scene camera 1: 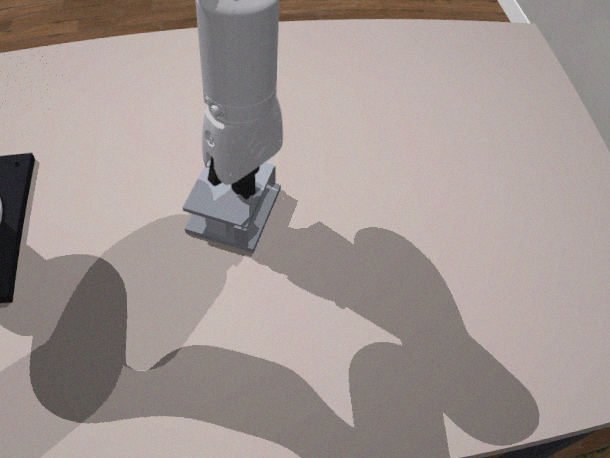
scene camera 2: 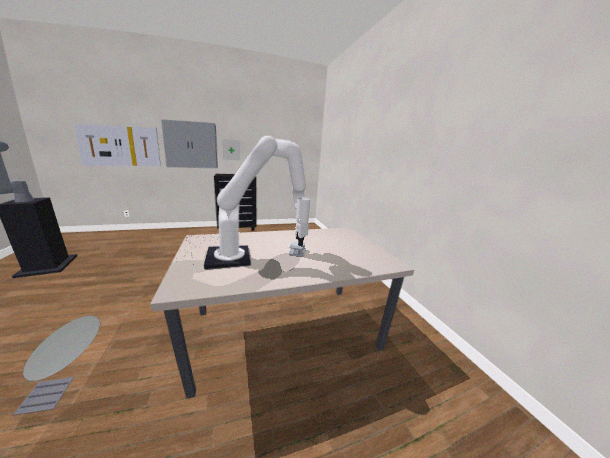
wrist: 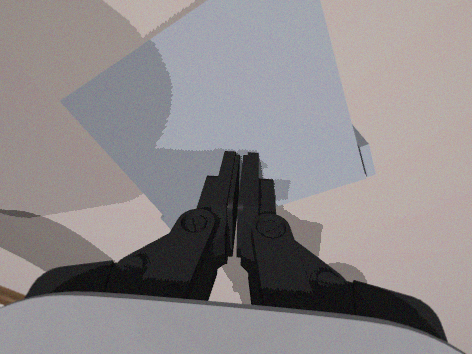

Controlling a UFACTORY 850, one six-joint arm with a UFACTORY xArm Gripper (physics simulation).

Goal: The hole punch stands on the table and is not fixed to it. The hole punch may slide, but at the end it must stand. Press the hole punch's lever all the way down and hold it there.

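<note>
The blue-grey hole punch (scene camera 2: 295, 249) stands upright on the table, in the middle of scene camera 1's view. Its flat lever (scene camera 1: 212, 201) (wrist: 255, 90) lies over the base plate (scene camera 1: 263, 219) and looks nearly parallel to it, with a gap showing between them at the front. My gripper (scene camera 1: 247, 194) (scene camera 2: 300, 244) (wrist: 241, 176) is shut and empty, pointing down. Its fingertips are at the lever's top surface and look to be touching it. Contact itself is hard to tell. The hinge side is partly hidden behind the gripper in scene camera 1's view.
The black base mount (scene camera 1: 15, 235) (scene camera 2: 212, 258) of the arm stands on the table (scene camera 1: 425, 150) (scene camera 2: 175, 285), left of the hole punch. The arm's shadows fall across the table. A wall (scene camera 2: 450, 150) rises beyond the table's right side.
</note>
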